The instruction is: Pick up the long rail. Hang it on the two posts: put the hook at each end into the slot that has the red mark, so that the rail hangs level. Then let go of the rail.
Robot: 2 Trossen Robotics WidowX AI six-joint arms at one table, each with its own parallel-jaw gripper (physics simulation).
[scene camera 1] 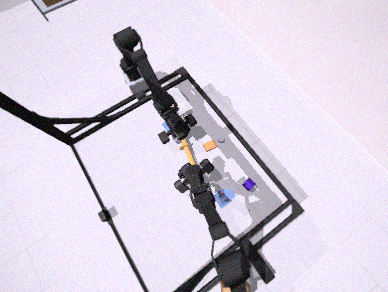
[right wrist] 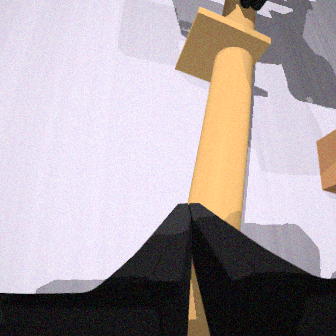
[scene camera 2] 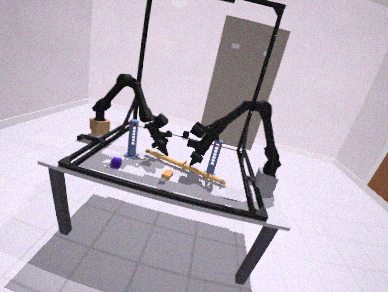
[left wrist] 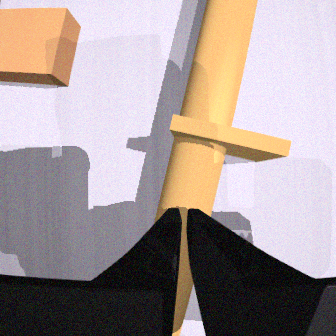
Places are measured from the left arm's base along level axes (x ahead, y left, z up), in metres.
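Where they show: left gripper, between the fingertips: (scene camera 1: 183,138) (right wrist: 248,7) (scene camera 2: 189,165) (left wrist: 182,218); right gripper, between the fingertips: (right wrist: 188,213) (scene camera 2: 167,155); left arm's base, origin of its link: (scene camera 1: 133,75) (scene camera 2: 268,172); right arm's base, origin of its link: (scene camera 2: 99,119).
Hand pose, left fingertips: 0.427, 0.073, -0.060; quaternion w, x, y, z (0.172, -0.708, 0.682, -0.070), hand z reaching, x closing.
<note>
Things, the pixels of their top centre, and the offset from my left fingertips, as dx, dy, dz. "spot": a spot on its surface instead.
- long yellow rail, centre of its top: (left wrist: 212,129) (right wrist: 245,29) (scene camera 1: 185,144) (scene camera 2: 184,161) +0.035, -0.009, +0.006
- flat crosspiece, a spot on its surface: (left wrist: 232,138) (right wrist: 233,22) spot: +0.033, -0.017, +0.006
- orange block, centre of its top: (left wrist: 13,38) (scene camera 1: 210,145) (scene camera 2: 167,172) +0.088, +0.106, -0.020
- purple cube, centre of its top: (scene camera 1: 250,183) (scene camera 2: 116,159) +0.346, +0.166, +0.000
The long yellow rail (scene camera 1: 190,155) (scene camera 2: 175,161) (left wrist: 220,75) (right wrist: 222,140) lies low at the table top, slanting between the arms, with a flat crosspiece (left wrist: 232,138) (right wrist: 215,47) near its middle. My left gripper (scene camera 2: 192,164) (left wrist: 182,218) is shut and empty, its tips over the rail on one side of the crosspiece. My right gripper (scene camera 2: 166,153) (right wrist: 188,213) is shut and empty, its tips over the rail on the other side. Two blue slotted posts (scene camera 2: 133,140) (scene camera 2: 215,157) stand upright behind the rail in scene camera 2. Their red marks are too small to place.
An orange block (scene camera 1: 209,145) (scene camera 2: 167,174) (left wrist: 32,42) (right wrist: 328,162) lies beside the rail's middle. A purple cube (scene camera 1: 249,184) (scene camera 2: 116,162) lies near the blue post at the left in scene camera 2. Black frame bars (scene camera 1: 235,135) (scene camera 2: 165,193) edge the table.
</note>
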